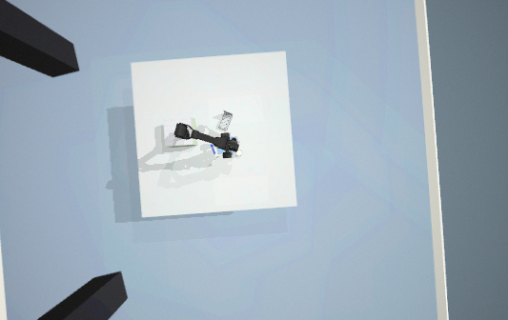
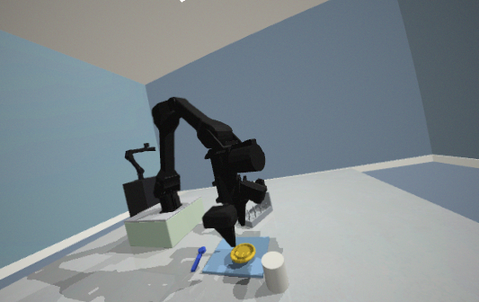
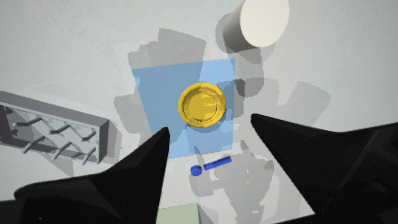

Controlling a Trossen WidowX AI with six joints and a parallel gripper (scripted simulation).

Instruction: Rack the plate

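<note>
The yellow plate is 5 cm below my gripper tip. From my gripper tip the other things lie so: white cup (7 cm to the right, 7 cm ahead, 4 cm below); dish rack (21 cm to the left, 4 cm below, 2 cm ahead); blue spoon (13 cm behind, 6 cm below, 2 cm to the left).
</note>
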